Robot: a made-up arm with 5 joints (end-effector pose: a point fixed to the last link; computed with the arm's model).
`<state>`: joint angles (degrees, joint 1 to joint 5).
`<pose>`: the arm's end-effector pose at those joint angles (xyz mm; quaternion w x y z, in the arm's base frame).
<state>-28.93 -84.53 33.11 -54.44 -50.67</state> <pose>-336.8 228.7 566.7 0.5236 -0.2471 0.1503 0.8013</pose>
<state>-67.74 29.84 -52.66 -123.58 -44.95</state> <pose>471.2 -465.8 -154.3 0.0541 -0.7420 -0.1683 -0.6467</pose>
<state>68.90 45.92 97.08 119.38 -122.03</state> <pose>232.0 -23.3 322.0 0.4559 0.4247 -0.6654 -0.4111</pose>
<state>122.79 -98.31 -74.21 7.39 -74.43</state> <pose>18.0 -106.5 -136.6 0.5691 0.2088 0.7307 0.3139</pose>
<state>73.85 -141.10 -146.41 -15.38 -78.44</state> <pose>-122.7 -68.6 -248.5 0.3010 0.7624 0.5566 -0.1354</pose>
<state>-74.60 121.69 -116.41 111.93 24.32</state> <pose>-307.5 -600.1 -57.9 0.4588 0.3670 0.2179 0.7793</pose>
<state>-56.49 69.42 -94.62 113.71 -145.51</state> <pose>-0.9 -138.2 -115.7 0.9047 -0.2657 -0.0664 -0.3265</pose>
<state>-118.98 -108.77 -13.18 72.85 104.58</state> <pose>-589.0 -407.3 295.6 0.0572 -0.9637 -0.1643 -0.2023</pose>
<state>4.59 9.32 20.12 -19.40 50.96</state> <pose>326.4 622.9 59.8 0.8151 -0.2527 0.0733 -0.5161</pose>
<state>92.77 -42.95 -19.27 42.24 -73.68</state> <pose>52.7 -86.8 -152.6 0.4095 -0.3480 0.2788 0.7959</pose>
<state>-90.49 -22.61 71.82 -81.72 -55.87</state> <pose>204.6 -63.2 805.1 0.6991 0.3168 0.3827 0.5143</pose>
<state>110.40 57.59 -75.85 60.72 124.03</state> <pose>97.0 543.8 270.0 0.3609 0.6408 -0.5798 -0.3506</pose>
